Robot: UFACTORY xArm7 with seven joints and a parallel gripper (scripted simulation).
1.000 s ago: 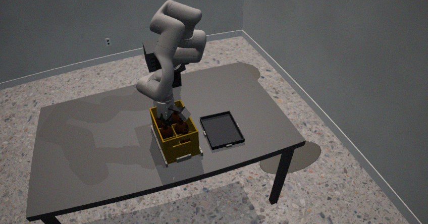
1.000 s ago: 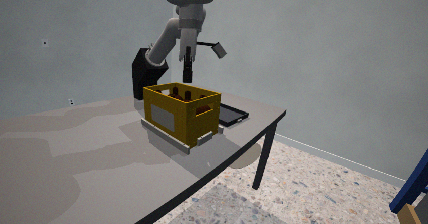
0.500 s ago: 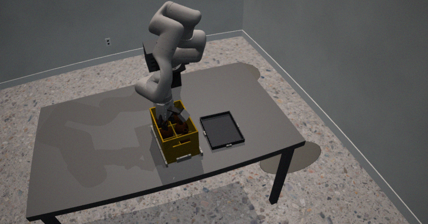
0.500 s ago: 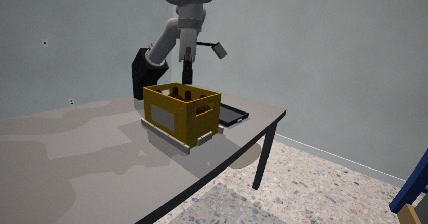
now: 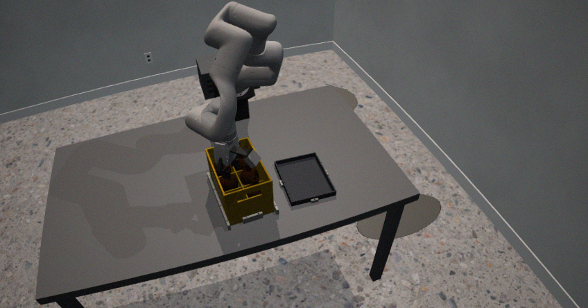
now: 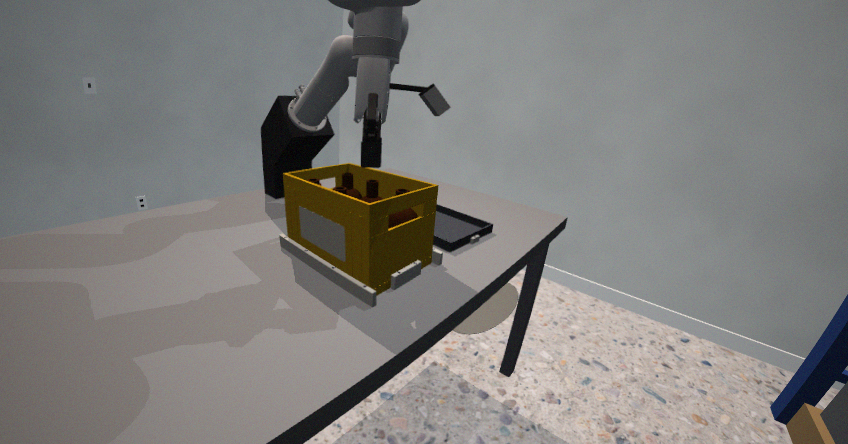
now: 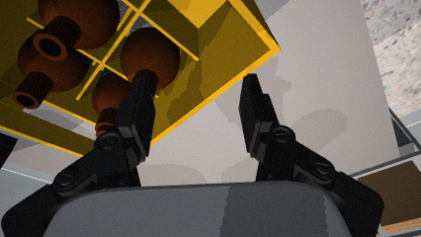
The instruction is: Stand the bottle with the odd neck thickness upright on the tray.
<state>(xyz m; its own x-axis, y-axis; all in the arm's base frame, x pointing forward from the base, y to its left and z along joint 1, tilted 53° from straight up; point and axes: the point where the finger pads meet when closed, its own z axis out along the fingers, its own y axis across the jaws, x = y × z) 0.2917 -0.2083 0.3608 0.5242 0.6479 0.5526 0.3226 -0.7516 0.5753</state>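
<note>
The yellow crate is 7 cm behind my hand, 6 cm to the left of it and 16 cm below it. Also, from my hand: black tray 1 cm ahead, 32 cm to the left, 23 cm below.
</note>
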